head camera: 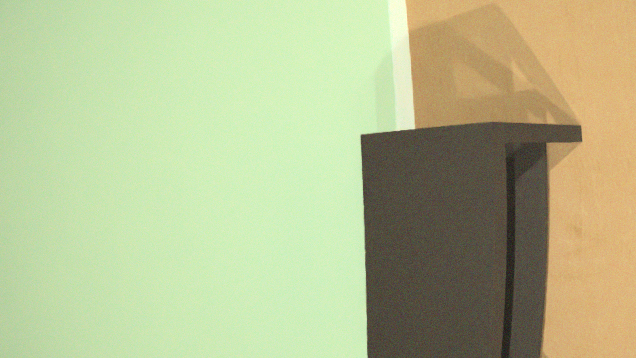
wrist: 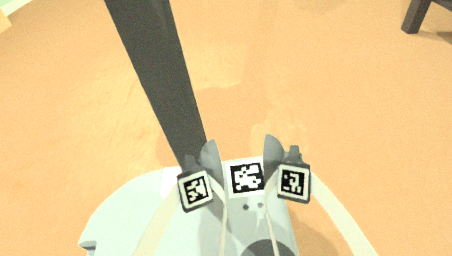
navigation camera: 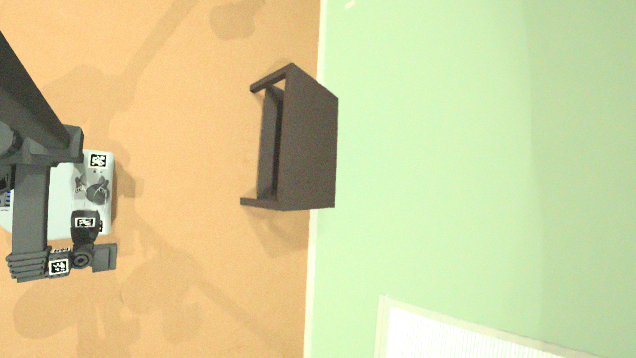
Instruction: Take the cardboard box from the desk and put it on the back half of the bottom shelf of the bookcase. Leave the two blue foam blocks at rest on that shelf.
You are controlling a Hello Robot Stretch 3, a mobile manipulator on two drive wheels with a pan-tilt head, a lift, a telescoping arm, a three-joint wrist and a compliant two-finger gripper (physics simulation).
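Where they show: gripper, fingertip midpoint: (navigation camera: 93, 175); robot's base at its link origin: (navigation camera: 97, 191).
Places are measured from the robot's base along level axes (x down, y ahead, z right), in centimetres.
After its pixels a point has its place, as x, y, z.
My gripper (navigation camera: 91, 184) @[-30.8, -0.8, -6.7] (wrist: 241, 154) @[-30.8, -0.8, -6.7] is open and empty, its two rounded fingertips apart above the white robot base (navigation camera: 60, 200) @[-16.0, -10.1, 2.6] (wrist: 135, 210). A dark table-like piece with a bare top (head camera: 435, 240) @[-45.1, 96.1, -21.1] (navigation camera: 310, 150) @[-45.1, 97.4, -29.5] stands against the green wall, away from the gripper; I cannot tell whether it is the desk. The cardboard box, the bookcase and the blue foam blocks cannot be made out in these views.
A dark furniture leg (wrist: 416, 17) shows at the top right of the wrist view. A small tan piece (wrist: 4, 21) shows at its left edge, too little to identify. My dark mast (navigation camera: 25, 100) @[-94.0, -4.6, -12.5] (wrist: 155, 75) rises beside the gripper. A window (navigation camera: 450, 335) @[-128.2, 152.3, 94.5] is in the wall.
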